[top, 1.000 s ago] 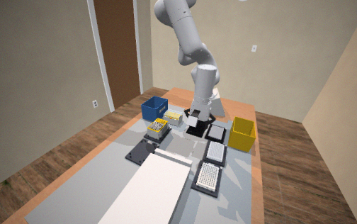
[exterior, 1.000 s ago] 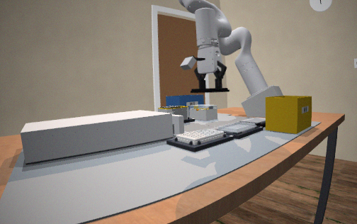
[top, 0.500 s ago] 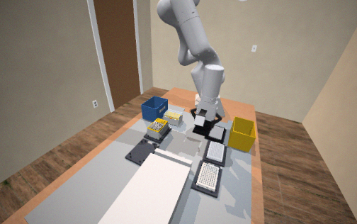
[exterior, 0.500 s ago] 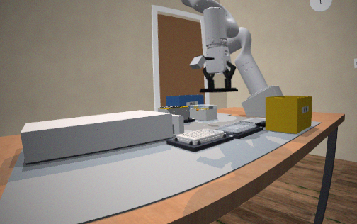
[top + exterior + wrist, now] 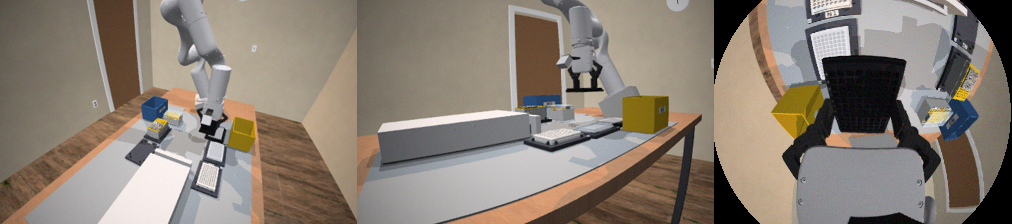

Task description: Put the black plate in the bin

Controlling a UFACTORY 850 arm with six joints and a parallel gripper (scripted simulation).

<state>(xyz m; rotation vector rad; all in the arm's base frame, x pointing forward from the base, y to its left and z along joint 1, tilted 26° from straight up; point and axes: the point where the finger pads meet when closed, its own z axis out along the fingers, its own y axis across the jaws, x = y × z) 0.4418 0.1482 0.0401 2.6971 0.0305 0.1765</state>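
Right now my hand is 200 mm to the right of the yellow waste bin W1, 140 mm past it and 120 mm above it. Round my hand: white plate (210 mm ahead, 140 mm below, 70 mm to the left); then yellow-topped tip box (320 mm to the right, 110 mm below, 30 mm ahead); then black plate (10 mm below).
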